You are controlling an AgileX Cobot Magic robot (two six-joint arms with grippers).
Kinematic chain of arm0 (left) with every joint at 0, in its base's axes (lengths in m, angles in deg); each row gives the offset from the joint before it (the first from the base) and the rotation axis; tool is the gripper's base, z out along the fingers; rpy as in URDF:
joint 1: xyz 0 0 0.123 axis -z
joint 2: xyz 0 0 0 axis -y
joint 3: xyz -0.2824 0 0.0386 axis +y
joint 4: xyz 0.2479 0 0.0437 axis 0.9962 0 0.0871
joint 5: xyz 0 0 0 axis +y
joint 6: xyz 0.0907 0 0.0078 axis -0.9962 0 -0.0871
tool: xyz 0 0 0 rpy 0 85 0
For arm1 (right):
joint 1: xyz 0 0 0.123 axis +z
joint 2: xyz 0 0 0 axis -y
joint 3: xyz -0.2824 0 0.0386 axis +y
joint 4: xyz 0.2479 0 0.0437 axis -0.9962 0 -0.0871
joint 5: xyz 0 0 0 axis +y
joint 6: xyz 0.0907 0 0.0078 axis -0.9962 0 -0.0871
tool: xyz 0 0 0 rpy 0 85 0
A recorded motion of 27 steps. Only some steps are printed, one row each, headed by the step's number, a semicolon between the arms.
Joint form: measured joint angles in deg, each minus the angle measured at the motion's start. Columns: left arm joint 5, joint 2, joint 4, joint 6, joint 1, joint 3; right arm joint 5, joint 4, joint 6, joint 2, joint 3, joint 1.
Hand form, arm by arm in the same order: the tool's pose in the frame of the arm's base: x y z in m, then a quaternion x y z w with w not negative. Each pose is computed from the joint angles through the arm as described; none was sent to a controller.
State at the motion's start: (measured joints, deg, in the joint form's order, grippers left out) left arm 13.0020 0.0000 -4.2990 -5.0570 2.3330 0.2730; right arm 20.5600 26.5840 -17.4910 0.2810 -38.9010 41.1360
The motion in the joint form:
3: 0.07 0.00 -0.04 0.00 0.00 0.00; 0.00 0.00 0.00 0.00 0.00 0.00
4: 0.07 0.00 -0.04 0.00 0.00 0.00; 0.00 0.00 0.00 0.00 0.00 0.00
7: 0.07 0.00 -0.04 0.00 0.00 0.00; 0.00 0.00 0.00 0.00 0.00 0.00
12: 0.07 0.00 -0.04 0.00 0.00 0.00; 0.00 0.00 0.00 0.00 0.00 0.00
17: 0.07 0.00 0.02 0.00 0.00 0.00; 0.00 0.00 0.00 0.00 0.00 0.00
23: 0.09 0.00 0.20 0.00 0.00 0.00; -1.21 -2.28 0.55 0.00 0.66 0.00
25: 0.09 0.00 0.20 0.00 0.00 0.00; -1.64 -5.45 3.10 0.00 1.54 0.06
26: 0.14 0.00 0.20 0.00 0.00 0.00; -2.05 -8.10 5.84 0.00 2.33 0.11
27: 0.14 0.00 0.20 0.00 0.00 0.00; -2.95 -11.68 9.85 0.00 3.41 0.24
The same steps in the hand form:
3: 0.0556 -0.0038 0.1908 0.02647 0.75600 -0.01505 0.65386; -0.0184 -0.0351 0.3895 -0.15835 0.51114 0.20312 0.82000
4: 0.0556 -0.0038 0.1908 0.02647 0.75600 -0.01505 0.65386; -0.0184 -0.0351 0.3895 -0.15835 0.51114 0.20312 0.82000
7: 0.0556 -0.0038 0.1908 0.02647 0.75600 -0.01505 0.65386; -0.0184 -0.0351 0.3895 -0.15835 0.51114 0.20312 0.82000
12: 0.0556 -0.0038 0.1908 0.02647 0.75600 -0.01505 0.65386; -0.0184 -0.0351 0.3895 -0.15835 0.51114 0.20312 0.82000
17: 0.0556 -0.0038 0.1908 0.02678 0.75600 -0.01463 0.65386; -0.0184 -0.0351 0.3895 -0.15835 0.51114 0.20312 0.82000
23: 0.0556 -0.0038 0.1908 0.02772 0.75610 -0.01337 0.65374; -0.0179 -0.0321 0.3879 -0.15961 0.50906 0.21944 0.81684
25: 0.0556 -0.0038 0.1908 0.02772 0.75610 -0.01337 0.65374; -0.0162 -0.0284 0.3842 -0.16839 0.51232 0.22656 0.81107
26: 0.0556 -0.0038 0.1907 0.02775 0.75638 -0.01338 0.65341; -0.0148 -0.0252 0.3809 -0.17823 0.51383 0.22830 0.80752
27: 0.0556 -0.0038 0.1907 0.02775 0.75638 -0.01338 0.65341; -0.0132 -0.0211 0.3770 -0.19227 0.51236 0.22977 0.80481

